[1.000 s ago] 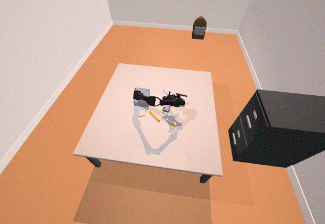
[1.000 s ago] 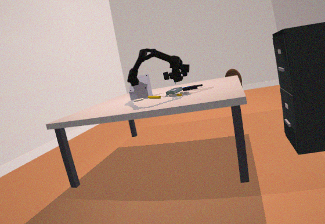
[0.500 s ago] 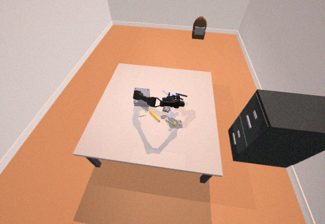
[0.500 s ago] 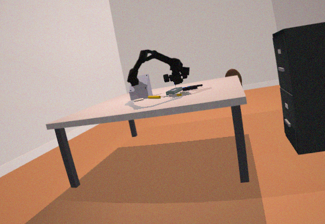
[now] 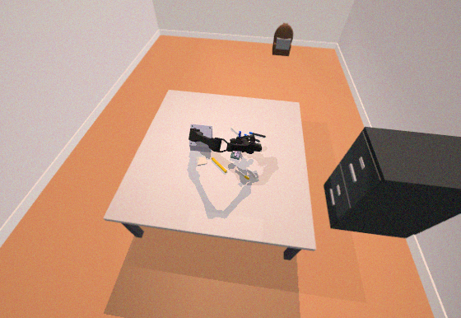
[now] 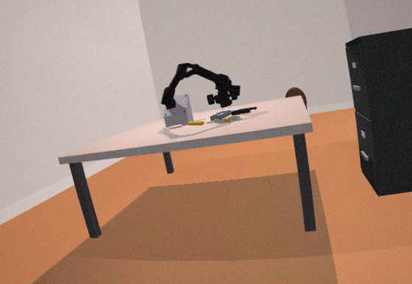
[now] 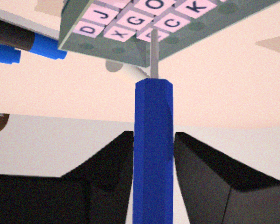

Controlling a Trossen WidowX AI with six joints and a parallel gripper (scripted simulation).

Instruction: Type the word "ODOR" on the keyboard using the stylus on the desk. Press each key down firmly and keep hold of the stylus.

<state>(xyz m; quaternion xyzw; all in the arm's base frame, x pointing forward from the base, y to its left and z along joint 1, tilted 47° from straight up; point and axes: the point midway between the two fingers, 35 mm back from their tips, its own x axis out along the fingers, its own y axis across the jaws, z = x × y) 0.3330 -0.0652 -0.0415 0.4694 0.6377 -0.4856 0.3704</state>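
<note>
Right now the black marker is 12 cm ahead of my gripper tip, 7 cm below it and 5 cm to the right of it. Round my gripper tip: notepad (29 cm behind, 16 cm to the right, 8 cm below); then blue stylus (1 cm below); then yellow pencil (20 cm to the right, 15 cm behind, 8 cm below).
</note>
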